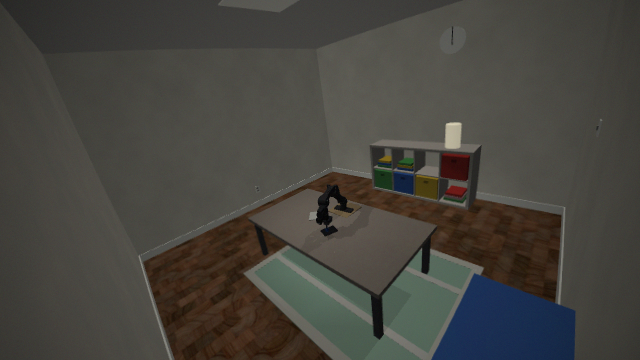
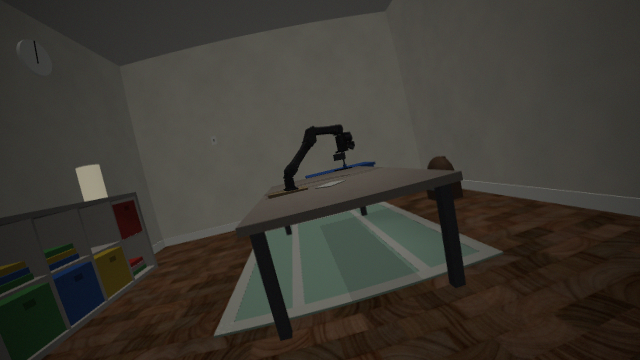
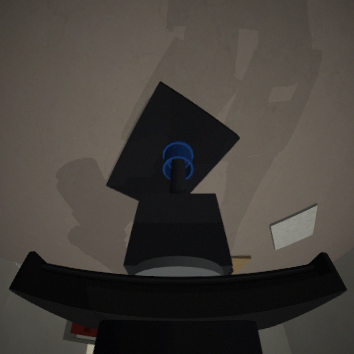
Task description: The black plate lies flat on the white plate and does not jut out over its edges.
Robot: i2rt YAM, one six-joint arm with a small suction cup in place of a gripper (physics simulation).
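Frame: origin at the arm's base, x ahead, y left, z up, level; metres.
Seen in the pictures: hand, tool point: (image 1: 327, 231) (image 2: 345, 169) (image 3: 177, 149); arm's base, link origin: (image 1: 343, 209) (image 2: 290, 189).
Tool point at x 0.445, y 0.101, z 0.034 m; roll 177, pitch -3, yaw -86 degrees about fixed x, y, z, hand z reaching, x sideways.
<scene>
Pixels of each thing's middle, then the offset from my tool point to it. Level surfaces: height alone.
- black plate, body centre: (image 3: 165, 161) (image 1: 329, 230) 0.011 m back, 0.012 m left, 0.005 m up
- grey table, surface height: 0.045 m down
- white plate, body centre: (image 3: 293, 229) (image 2: 330, 184) (image 1: 315, 215) 0.235 m back, 0.318 m right, 0.042 m down
The black plate (image 1: 329, 231) (image 3: 154, 140) is a square dark tile. It hangs level a little above the grey table (image 1: 380, 251) (image 2: 358, 192), and its shadow falls on the table beside it. My suction cup (image 3: 178, 161) (image 1: 327, 226) sits on the middle of its top face and holds it. The white plate (image 1: 312, 216) (image 2: 329, 183) (image 3: 294, 226) lies flat on the table, apart from the black plate, closer to the arm's base. It is bare on top.
The arm's base stands on a thin wooden board (image 1: 353, 208) (image 2: 286, 193) near the table's far edge. A shelf unit (image 1: 425, 145) with coloured bins stands by the wall. A green rug (image 1: 313, 308) lies under the table.
</scene>
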